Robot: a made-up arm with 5 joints.
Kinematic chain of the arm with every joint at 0, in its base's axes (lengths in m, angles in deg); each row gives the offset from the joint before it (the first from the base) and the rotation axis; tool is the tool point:
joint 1: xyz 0 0 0.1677 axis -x
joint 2: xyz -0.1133 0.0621 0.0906 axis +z
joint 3: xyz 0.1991 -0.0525 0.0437 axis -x
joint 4: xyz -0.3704 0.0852 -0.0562 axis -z
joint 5: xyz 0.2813 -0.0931 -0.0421 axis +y
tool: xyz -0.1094 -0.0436 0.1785
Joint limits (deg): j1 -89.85..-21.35 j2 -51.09..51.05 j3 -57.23..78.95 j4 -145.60..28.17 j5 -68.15..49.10
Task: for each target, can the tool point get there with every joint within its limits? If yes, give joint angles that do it. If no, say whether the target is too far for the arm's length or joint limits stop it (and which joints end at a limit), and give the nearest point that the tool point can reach.
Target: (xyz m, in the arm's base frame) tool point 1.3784 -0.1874 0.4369
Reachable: no: too far | nearest point 0.1854 -0.1493 0.3981 | short by 1.194 m
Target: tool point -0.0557 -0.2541 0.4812
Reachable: yes | joints -74.34 9.87 -19.98 -60.77 31.91
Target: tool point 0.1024 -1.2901 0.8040
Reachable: no: too far | nearest point -0.1270 -0.5490 0.4955 | short by 0.835 m
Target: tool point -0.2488 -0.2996 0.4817
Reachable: yes | joints -78.55 -10.25 -32.37 -128.79 -3.12
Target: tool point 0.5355 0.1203 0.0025
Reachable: no: joint limits stop it (at a limit: joint 1, joint 2, joint 5) | nearest point 0.1435 0.1434 0.1747 | short by 0.429 m
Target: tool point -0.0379 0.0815 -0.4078
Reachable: no: joint limits stop it (at a limit: joint 2, joint 3, joint 4, joint 5) | nearest point -0.1045 0.0271 -0.0236 | short by 0.394 m
